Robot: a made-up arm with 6 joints. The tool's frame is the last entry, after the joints.
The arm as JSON. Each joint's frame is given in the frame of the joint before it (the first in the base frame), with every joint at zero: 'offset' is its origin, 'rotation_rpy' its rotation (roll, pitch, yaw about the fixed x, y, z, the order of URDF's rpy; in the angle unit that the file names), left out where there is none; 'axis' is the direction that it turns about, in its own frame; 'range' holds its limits. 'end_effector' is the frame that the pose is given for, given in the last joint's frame.
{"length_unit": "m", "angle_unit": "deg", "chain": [
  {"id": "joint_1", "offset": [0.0, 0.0, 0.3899], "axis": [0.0, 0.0, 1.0], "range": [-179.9, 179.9]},
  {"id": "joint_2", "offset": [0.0, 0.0, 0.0], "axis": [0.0, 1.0, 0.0], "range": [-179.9, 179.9]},
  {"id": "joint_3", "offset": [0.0, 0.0, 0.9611], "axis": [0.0, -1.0, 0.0], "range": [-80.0, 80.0]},
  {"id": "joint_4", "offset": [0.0, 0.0, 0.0], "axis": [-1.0, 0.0, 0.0], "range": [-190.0, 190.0]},
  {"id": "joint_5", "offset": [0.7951, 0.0, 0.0], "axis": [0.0, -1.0, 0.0], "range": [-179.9, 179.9]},
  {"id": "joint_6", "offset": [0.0, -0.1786, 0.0], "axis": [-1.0, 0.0, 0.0], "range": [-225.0, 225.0]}
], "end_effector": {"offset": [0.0, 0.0, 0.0]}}
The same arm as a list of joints. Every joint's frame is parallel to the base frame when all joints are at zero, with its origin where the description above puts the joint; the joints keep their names.
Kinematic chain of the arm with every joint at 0, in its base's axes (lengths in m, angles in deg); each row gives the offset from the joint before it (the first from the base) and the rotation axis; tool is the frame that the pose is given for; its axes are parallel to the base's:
joint_1: xyz 0 0 0.3899 axis +z
joint_2: xyz 0 0 0 axis +y
joint_3: xyz 0 0 0.9611 axis -y
joint_4: xyz 0 0 0 axis -x
joint_5: xyz 0.7951 0 0 axis -y
joint_6: xyz 0 -0.1786 0 axis -x
tool: xyz 0 0 0
Joint limits (deg, base to tool): -179.9..179.9 -179.9..179.9 -80..80 -190..190 -179.9..179.9 -225..225

